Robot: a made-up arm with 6 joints.
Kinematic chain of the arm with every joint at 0, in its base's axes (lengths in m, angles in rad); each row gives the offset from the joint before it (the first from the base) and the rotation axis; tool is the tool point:
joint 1: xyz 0 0 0.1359 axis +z
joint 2: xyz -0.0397 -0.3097 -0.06 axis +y
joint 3: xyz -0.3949 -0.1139 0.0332 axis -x
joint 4: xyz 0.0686 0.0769 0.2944 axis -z
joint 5: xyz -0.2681 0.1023 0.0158 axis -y
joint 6: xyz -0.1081 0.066 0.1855 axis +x
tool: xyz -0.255 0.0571 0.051
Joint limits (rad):
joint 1: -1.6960..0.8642
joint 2: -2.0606..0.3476
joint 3: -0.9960..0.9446
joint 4: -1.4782..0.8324
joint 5: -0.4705..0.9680
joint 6: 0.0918..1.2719
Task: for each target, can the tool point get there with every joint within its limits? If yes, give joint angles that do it. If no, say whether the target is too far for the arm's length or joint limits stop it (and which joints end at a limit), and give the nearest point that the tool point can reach.
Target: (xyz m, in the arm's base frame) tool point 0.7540 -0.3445 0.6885
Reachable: no: joint limits stop it (at a limit: joint 1, joint 2, joint 4, joint 5, joint 6) | nearest point 0.4565 -0.7438 0.9280 | short by 0.552 m
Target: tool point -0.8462 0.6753 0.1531
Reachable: yes | joints -0.6407 -0.5399 0.1326 0.2509 -0.1537 0.9189
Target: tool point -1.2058 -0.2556 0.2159
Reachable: yes | joints -0.1518 -0.5216 0.0666 -0.4742 -0.2192 1.1730
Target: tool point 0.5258 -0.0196 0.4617
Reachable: no: joint limits stop it (at a limit: joint 1, joint 2, joint 4, joint 5, joint 6) | nearest point 0.4746 0.3300 0.5504 | short by 0.364 m
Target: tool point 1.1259 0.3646 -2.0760
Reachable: no: too far | nearest point 0.6690 -0.2080 -0.9606 | short by 1.334 m
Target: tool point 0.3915 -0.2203 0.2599
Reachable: no: joint limits stop it (at a limit: joint 2, joint 3, joint 4, joint 5, joint 6) | nearest point 0.5857 -0.3296 -0.2487 | short by 0.555 m
